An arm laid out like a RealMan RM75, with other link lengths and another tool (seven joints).
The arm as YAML. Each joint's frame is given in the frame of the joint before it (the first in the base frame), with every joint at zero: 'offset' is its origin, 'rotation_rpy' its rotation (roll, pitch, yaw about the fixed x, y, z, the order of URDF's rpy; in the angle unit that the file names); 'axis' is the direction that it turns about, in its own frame. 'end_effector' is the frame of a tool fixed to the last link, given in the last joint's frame.
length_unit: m
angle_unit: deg
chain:
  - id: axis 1
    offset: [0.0, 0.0, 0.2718]
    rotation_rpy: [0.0, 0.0, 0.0]
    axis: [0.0, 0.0, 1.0]
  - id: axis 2
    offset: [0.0, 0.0, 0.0]
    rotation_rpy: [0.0, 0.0, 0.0]
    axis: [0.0, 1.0, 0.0]
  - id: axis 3
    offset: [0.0, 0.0, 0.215]
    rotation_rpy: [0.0, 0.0, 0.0]
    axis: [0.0, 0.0, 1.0]
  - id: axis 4
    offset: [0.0, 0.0, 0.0]
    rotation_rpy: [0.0, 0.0, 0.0]
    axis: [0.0, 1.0, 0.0]
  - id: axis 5
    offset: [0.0, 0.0, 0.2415]
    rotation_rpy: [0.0, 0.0, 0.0]
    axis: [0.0, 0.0, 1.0]
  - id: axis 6
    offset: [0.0, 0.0, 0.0]
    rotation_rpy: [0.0, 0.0, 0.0]
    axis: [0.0, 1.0, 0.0]
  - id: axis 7
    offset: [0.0, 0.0, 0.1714]
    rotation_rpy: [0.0, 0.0, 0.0]
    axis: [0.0, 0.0, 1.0]
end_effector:
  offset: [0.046, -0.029, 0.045]
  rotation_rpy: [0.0, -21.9, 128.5]
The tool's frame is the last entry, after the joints.
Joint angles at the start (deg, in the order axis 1, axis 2, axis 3, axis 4, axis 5, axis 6, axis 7):
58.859 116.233 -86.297 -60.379 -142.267 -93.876 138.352
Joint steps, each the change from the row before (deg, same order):
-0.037 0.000 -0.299 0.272 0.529 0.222 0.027
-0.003 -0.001 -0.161 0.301 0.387 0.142 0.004
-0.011 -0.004 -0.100 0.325 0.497 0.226 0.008
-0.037 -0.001 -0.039 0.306 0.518 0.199 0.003
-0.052 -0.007 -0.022 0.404 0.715 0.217 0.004
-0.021 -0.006 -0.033 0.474 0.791 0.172 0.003
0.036 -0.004 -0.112 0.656 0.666 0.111 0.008
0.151 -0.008 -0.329 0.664 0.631 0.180 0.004
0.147 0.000 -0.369 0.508 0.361 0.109 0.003
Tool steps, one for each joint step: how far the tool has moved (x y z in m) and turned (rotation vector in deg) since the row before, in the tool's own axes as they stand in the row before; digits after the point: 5 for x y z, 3 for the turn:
0.00211 -0.00055 0.00130 0.136 0.394 -0.058
0.00141 -0.00062 0.00115 0.177 0.320 0.000
0.00168 -0.00033 0.00116 0.104 0.457 0.098
0.00166 -0.00042 0.00110 0.109 0.518 0.146
0.00220 -0.00069 0.00138 0.176 0.727 0.210
0.00249 -0.00094 0.00145 0.259 0.797 0.191
0.00203 -0.00164 0.00203 0.482 0.633 0.144
0.00229 -0.00113 0.00191 0.417 0.443 -0.066
0.00148 -0.00102 0.00157 0.373 0.149 -0.167

